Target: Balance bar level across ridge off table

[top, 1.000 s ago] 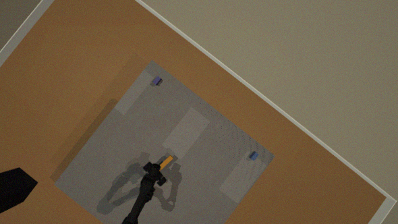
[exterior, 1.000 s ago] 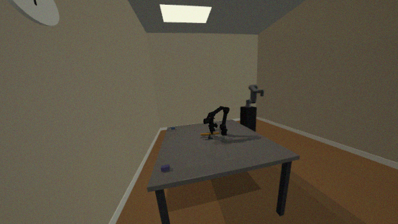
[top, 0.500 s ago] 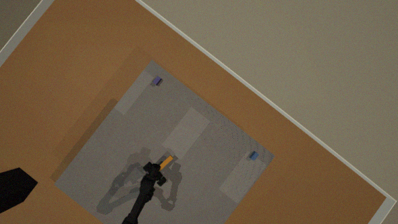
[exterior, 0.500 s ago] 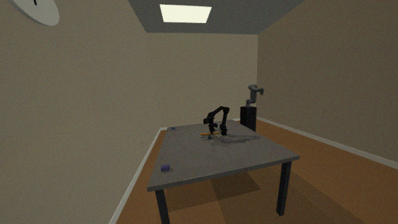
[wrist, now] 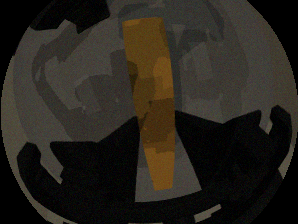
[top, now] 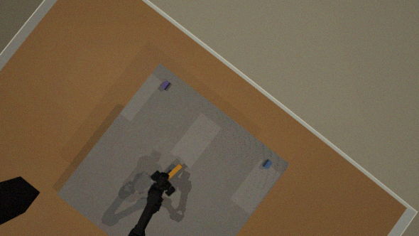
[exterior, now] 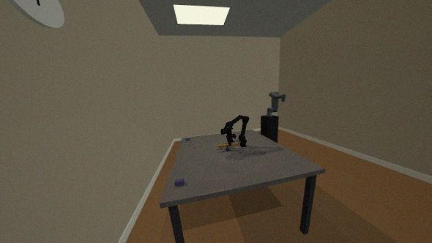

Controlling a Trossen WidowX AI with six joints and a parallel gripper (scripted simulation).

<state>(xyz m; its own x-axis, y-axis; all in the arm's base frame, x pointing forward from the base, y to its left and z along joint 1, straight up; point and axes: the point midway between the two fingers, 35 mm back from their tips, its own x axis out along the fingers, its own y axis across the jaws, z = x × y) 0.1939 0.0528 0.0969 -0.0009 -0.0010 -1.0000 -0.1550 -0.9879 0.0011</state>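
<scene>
The orange bar is 30 mm ahead of my gripper tip. The rest, counted from my gripper tip: purple block (550 mm ahead, 450 mm to the left, 50 mm below).
</scene>
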